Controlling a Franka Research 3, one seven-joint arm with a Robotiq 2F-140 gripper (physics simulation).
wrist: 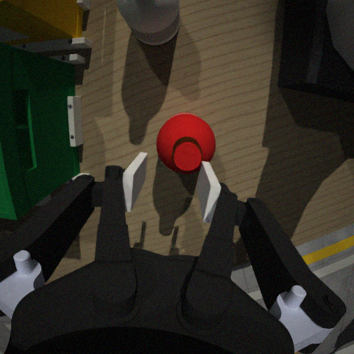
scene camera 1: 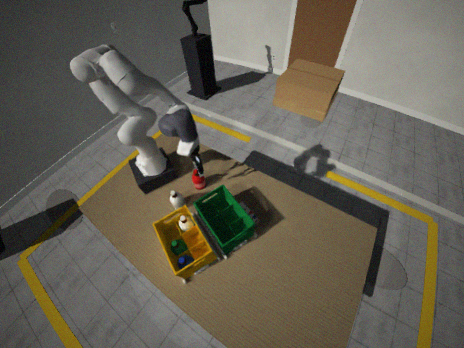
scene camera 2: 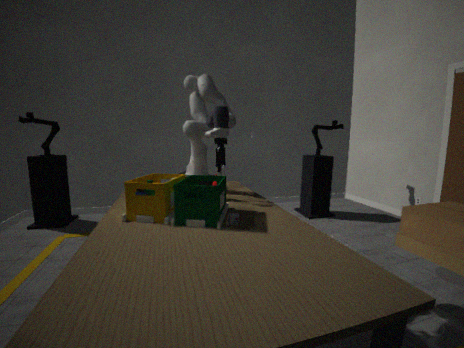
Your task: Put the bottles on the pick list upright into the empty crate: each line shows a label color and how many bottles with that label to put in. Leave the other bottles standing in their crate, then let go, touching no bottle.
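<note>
My gripper (scene camera 1: pixel 200 172) (scene camera 2: pixel 220 167) (wrist: pixel 172 170) is partly open with nothing between its fingers, just above and beside the red bottle (scene camera 1: pixel 199 182) (wrist: pixel 185 131). That bottle stands upright on the table; in the wrist view its cap lies close to the right fingertip. A white bottle (scene camera 1: pixel 176 199) (wrist: pixel 151 19) stands on the table by the crates. The yellow crate (scene camera 1: pixel 198 265) (scene camera 2: pixel 149 204) (wrist: pixel 60 22) holds a white-capped bottle (scene camera 1: pixel 184 223), a green bottle (scene camera 1: pixel 177 246) and a blue bottle (scene camera 1: pixel 184 261). The green crate (scene camera 1: pixel 242 240) (scene camera 2: pixel 197 204) (wrist: pixel 50 80) shows no bottle inside in scene camera 1. The pick list is not readable.
The two crates stand side by side on the wooden table (scene camera 1: pixel 290 260) (scene camera 2: pixel 210 280). A small object (scene camera 1: pixel 253 214) (scene camera 2: pixel 233 217), partly hidden, is beside the green crate's far side. The arm's black base (scene camera 1: pixel 152 180) (wrist: pixel 310 55) is near the bottles.
</note>
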